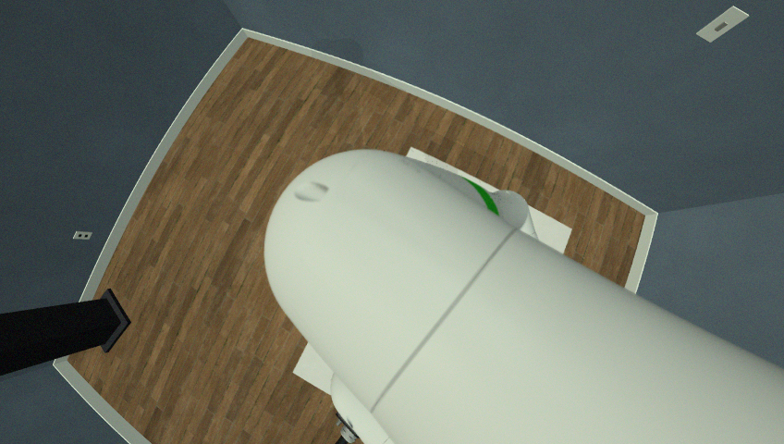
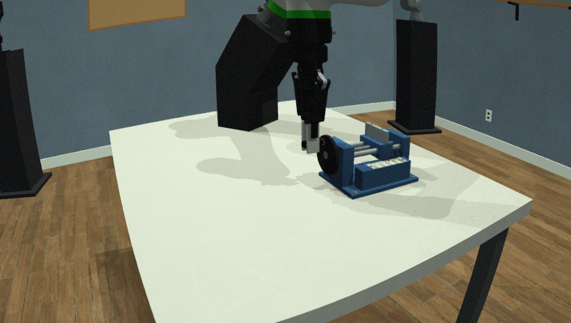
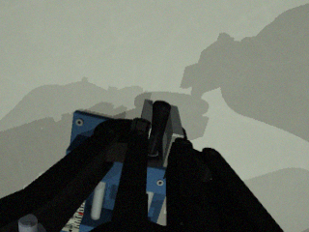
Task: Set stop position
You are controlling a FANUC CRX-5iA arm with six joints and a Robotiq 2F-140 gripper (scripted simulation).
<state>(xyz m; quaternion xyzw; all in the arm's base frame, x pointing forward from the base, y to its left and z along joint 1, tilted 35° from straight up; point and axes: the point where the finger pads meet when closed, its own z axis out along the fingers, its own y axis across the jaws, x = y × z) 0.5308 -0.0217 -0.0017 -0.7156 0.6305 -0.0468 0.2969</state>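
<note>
Right now my hand is 170 mm to the right of the stop block, 30 mm above it and 10 mm past it. The rest, counted from my hand: handwheel (20 mm to the left, 20 mm below).
</note>
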